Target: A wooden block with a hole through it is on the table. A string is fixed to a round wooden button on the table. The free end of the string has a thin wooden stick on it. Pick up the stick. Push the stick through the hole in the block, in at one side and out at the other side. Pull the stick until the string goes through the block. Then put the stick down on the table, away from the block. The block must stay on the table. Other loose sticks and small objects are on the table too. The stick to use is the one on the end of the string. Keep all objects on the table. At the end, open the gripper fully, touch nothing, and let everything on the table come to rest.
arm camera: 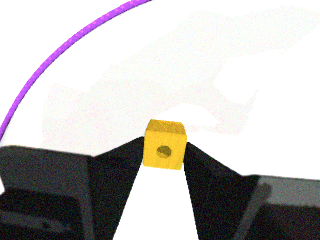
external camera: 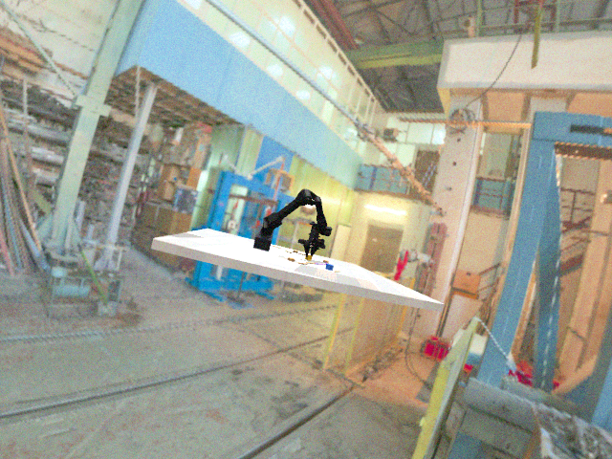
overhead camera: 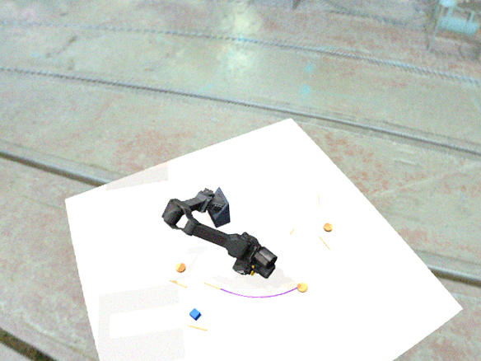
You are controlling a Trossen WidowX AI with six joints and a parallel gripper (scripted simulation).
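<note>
Right now the thin wooden stick is 150 mm to the right of my gripper tip and 20 mm below it. Also, from my gripper tip: blue cube 80 mm ahead, 270 mm to the right, 10 mm below; yellow wooden block right at my gripper tip; round button 150 mm ahead, 150 mm to the left, 10 mm below.
</note>
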